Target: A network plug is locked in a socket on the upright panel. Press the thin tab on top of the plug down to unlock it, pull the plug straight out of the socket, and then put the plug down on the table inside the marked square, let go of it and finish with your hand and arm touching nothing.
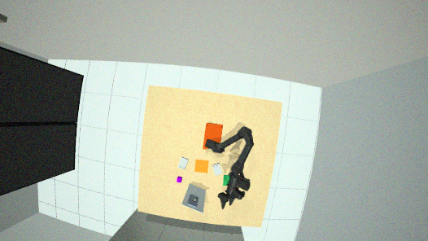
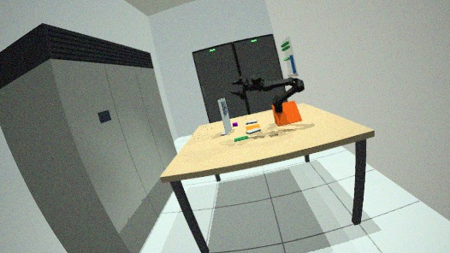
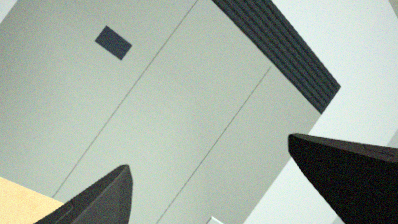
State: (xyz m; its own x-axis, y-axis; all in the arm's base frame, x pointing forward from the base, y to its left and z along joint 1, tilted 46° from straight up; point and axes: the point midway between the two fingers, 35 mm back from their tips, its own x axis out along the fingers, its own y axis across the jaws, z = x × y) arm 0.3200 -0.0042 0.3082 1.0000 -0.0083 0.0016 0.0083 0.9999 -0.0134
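Now: the plug 200 mm to the right of my gripper tip, 160 mm below it and 130 mm ahead of it. From my gripper tip the other things lie so: green patch 380 mm below, 50 mm to the left; then grey upright panel 240 mm below, 210 mm to the right, 150 mm ahead; then yellow-orange marked square 380 mm below, 220 mm to the right, 70 mm behind.
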